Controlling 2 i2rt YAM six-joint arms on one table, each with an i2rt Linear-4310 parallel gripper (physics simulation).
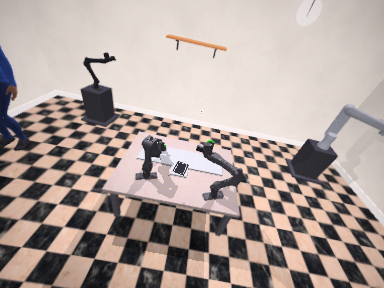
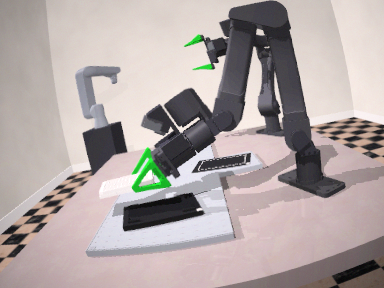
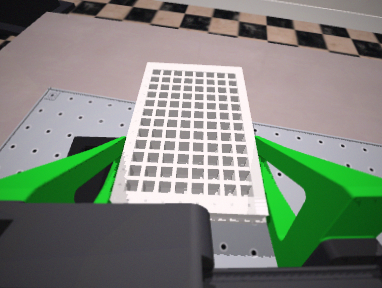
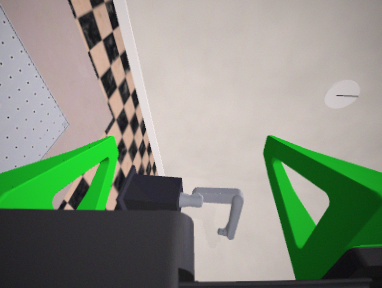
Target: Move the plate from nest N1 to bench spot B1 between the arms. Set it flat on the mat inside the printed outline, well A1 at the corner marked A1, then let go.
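Frame: origin at the left arm's base, x ahead, y left, z up, level; metres.
Where they show: left gripper, fingertip midpoint: [image 2: 132, 183] [image 3: 190, 143]; right gripper, fingertip midpoint: [image 2: 188, 57] [image 4: 190, 144]; left arm's base, origin of the base link: [image 1: 146, 176] [image 2: 310, 183]; right arm's base, origin of the base link: [image 1: 213, 195] [image 2: 274, 133].
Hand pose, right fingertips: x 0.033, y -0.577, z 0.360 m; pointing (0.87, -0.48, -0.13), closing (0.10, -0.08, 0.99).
Observation:
Each offset is from my right fingertips to the top centre of the thing. "spot": to the spot under its first point. Level surfaces: height alone.
The white well plate {0.343 m ahead, 0.418 m left, 0.272 m down} [image 3: 193, 134] [image 2: 118, 185] sits between the green fingers of my left gripper [image 3: 190, 143] [image 2: 149, 174] [image 1: 164, 147], which is shut on its long sides. The plate hangs low, reaching out past the far edge of the grey perforated board {0.347 m down} [image 2: 162, 240] [image 1: 202, 163]. The black nest N1 {0.293 m ahead, 0.482 m left, 0.329 m down} [image 2: 162, 211] [image 3: 87, 146] lies empty on that board, beside and below the plate. The white mat [image 2: 258, 165] [image 1: 174, 172] with its dark printed outline {spot: 0.044 m ahead, 0.240 m left, 0.345 m down} [image 2: 222, 163] [image 1: 180, 168] lies between the arm bases with nothing on it. My right gripper [image 2: 198, 54] [image 1: 211, 141] [image 4: 190, 144] is open, held high and facing the wall.
The pink table {0.360 m down} [image 1: 171, 194] carries both arm bases [image 1: 146, 175] [image 1: 213, 195]. A grey arm on a dark pedestal [image 2: 103, 143] [image 4: 153, 191] stands beyond the table. Another pedestal arm [image 1: 98, 103] stands at the back left, and a wooden shelf [image 1: 196, 43] hangs on the wall.

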